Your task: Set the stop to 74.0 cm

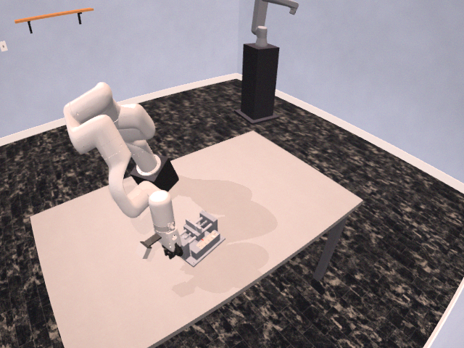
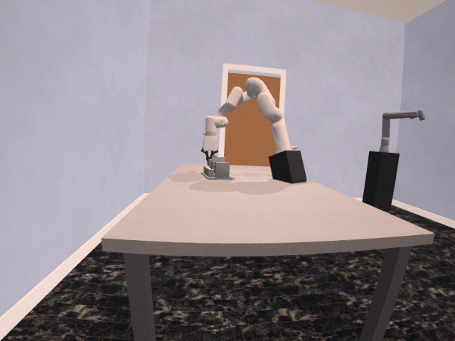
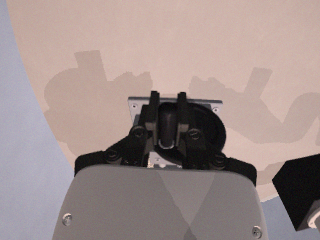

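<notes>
The handwheel knob is 1 cm to the left of my hand. Round my hand: sliding stop block: 6 cm behind, 14 cm to the left, 1 cm below; black handwheel: 1 cm behind, 2 cm to the left, 1 cm below.
</notes>
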